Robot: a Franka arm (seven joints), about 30 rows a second.
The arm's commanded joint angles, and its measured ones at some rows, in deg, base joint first. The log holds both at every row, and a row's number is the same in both.
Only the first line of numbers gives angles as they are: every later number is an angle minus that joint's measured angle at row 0.
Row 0, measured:
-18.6, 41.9, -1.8, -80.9, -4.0, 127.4, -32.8
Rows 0 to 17, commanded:
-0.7, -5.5, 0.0, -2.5, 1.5, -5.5, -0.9
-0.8, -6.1, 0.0, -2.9, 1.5, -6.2, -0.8
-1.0, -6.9, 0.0, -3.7, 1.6, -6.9, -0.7
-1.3, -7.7, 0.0, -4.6, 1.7, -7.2, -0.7
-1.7, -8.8, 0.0, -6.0, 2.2, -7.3, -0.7
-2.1, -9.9, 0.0, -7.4, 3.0, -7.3, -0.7
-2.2, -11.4, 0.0, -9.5, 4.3, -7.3, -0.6
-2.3, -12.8, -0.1, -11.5, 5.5, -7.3, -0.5
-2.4, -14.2, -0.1, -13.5, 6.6, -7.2, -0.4
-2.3, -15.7, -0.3, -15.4, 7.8, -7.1, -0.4
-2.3, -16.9, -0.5, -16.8, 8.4, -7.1, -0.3
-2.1, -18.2, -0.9, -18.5, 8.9, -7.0, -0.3
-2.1, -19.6, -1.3, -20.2, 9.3, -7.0, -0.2
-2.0, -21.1, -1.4, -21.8, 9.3, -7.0, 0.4
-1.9, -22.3, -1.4, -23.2, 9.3, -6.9, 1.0
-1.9, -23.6, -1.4, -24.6, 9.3, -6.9, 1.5
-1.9, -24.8, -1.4, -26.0, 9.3, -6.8, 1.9
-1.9, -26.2, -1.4, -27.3, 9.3, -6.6, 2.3
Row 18, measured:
-2.2, -16.4, -1.1, -16.4, 7.7, -7.7, 0.4
